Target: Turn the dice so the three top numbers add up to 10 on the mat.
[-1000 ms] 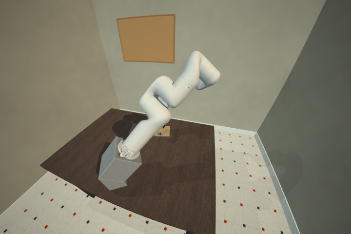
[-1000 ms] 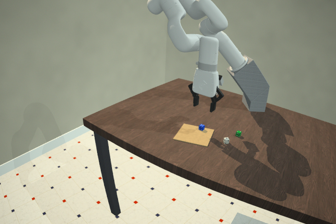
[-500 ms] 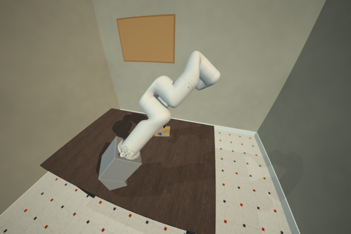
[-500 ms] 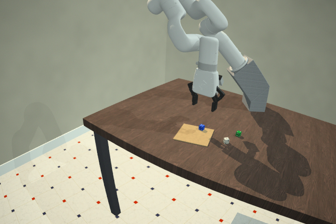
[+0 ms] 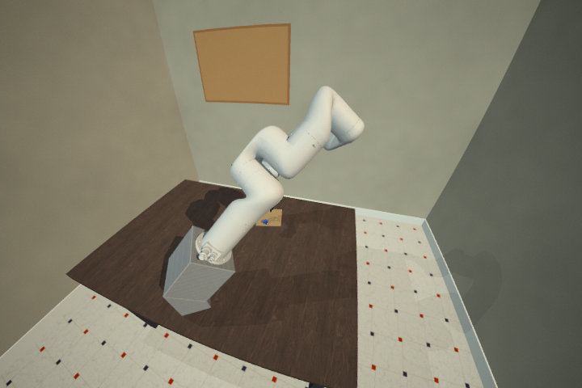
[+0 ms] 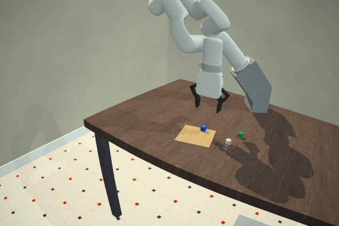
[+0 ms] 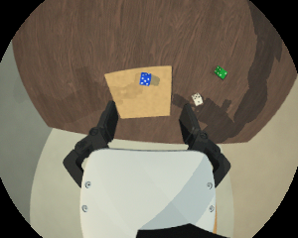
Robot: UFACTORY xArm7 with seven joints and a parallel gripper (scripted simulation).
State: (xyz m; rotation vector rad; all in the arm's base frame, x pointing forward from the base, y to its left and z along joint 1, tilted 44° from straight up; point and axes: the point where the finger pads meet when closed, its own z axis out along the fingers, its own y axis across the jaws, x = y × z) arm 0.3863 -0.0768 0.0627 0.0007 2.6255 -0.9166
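Now: hand 20 mm past the green die, 160 mm to the right of it and 100 mm above it. The rest, counted from my hand: tan mat 50 mm ahead, 20 mm to the right, 110 mm below; white die 60 mm ahead, 110 mm to the left, 100 mm below; blue die 10 mm to the right, 100 mm below.
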